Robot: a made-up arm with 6 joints. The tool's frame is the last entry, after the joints. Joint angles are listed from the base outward.
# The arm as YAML. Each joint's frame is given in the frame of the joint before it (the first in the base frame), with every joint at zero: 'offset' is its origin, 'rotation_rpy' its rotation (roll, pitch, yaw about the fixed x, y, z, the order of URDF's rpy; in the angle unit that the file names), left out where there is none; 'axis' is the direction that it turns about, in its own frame. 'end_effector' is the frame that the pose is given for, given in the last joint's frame.
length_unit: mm
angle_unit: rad
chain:
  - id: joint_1
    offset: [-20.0, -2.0, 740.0]
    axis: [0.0, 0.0, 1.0]
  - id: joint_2
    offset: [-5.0, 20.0, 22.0]
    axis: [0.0, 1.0, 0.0]
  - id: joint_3
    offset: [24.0, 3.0, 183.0]
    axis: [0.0, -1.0, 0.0]
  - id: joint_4
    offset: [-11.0, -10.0, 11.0]
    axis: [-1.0, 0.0, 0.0]
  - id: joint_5
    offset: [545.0, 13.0, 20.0]
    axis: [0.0, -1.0, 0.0]
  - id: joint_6
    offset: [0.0, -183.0, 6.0]
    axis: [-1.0, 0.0, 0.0]
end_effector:
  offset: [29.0, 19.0, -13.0]
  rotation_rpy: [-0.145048, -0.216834, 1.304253]
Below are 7 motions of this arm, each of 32 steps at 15 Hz.
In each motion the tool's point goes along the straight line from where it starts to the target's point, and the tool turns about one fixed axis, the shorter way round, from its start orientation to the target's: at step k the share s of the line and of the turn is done. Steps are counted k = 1, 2, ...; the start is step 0. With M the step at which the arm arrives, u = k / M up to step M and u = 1 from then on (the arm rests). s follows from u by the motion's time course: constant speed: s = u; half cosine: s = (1 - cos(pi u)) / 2; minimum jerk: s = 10 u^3 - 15 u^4 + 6 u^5.
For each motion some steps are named. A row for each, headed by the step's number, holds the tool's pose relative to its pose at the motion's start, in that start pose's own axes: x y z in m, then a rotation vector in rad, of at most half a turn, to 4 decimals.
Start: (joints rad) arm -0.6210 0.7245 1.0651 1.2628 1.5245 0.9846
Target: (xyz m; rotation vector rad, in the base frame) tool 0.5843 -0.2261 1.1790 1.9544 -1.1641 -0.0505
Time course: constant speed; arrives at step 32
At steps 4, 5, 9, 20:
4: 0.0146 -0.0151 0.0072 -0.1191 0.0560 0.1229
5: 0.0182 -0.0188 0.0090 -0.1488 0.0700 0.1536
9: 0.0328 -0.0339 0.0163 -0.2679 0.1260 0.2764
20: 0.0728 -0.0754 0.0362 -0.5953 0.2799 0.6143

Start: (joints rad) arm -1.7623 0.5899 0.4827 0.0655 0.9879 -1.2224
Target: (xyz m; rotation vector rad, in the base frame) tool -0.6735 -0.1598 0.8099 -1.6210 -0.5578 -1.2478
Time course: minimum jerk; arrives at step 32
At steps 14, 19, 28, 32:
14: 0.0191 0.1030 0.2126 -0.5331 0.3112 -0.0722
19: 0.0335 0.1802 0.3719 -0.9324 0.5443 -0.1264
28: 0.0490 0.2640 0.5448 -1.3659 0.7973 -0.1851
32: 0.0498 0.2683 0.5537 -1.3882 0.8103 -0.1881

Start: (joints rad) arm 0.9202 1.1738 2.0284 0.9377 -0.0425 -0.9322
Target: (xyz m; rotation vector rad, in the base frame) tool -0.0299 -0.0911 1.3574 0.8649 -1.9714 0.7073
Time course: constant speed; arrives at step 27
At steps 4, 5, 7, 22, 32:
4: -0.0014 0.0370 0.0655 -0.1098 -0.1151 -0.1307
5: -0.0018 0.0462 0.0818 -0.1372 -0.1439 -0.1633
7: -0.0025 0.0647 0.1146 -0.1921 -0.2015 -0.2287
22: -0.0079 0.2033 0.3601 -0.6038 -0.6333 -0.7187
32: -0.0096 0.2495 0.4420 -0.7410 -0.7772 -0.8821

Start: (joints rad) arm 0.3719 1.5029 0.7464 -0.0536 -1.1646 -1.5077
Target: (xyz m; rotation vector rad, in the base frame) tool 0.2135 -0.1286 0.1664 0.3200 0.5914 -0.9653
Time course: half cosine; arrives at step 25
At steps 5, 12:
5: -0.0206 -0.0398 0.0050 -0.0534 -0.0539 -0.0722
12: -0.1013 -0.1952 0.0243 -0.2619 -0.2643 -0.3541

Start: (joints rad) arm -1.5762 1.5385 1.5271 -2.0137 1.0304 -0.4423
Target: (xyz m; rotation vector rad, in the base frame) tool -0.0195 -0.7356 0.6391 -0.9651 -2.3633 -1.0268
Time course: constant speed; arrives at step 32
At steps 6, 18, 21, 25, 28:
6: 0.0076 0.0010 -0.0065 0.0219 0.0056 0.0316
18: 0.0228 0.0030 -0.0194 0.0658 0.0168 0.0948
21: 0.0266 0.0035 -0.0227 0.0767 0.0196 0.1106
25: 0.0316 0.0042 -0.0270 0.0913 0.0233 0.1317
28: 0.0354 0.0047 -0.0302 0.1023 0.0261 0.1475

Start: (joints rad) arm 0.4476 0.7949 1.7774 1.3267 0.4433 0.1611
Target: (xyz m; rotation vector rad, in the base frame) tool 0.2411 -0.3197 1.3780 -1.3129 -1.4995 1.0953
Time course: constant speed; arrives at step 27
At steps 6, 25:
6: -0.0728 0.0594 -0.0393 0.0059 -0.1382 -0.1335
25: -0.3034 0.2476 -0.1639 0.0246 -0.5757 -0.5563

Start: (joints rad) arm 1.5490 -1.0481 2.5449 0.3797 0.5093 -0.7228
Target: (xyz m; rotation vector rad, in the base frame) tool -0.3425 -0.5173 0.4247 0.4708 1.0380 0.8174
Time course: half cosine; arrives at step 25
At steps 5, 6, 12, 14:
5: 0.0406 0.0017 -0.0116 -0.0195 -0.1161 -0.0187
6: 0.0576 0.0024 -0.0165 -0.0277 -0.1648 -0.0265
12: 0.1991 0.0083 -0.0569 -0.0958 -0.5697 -0.0917
14: 0.2523 0.0106 -0.0721 -0.1213 -0.7218 -0.1162

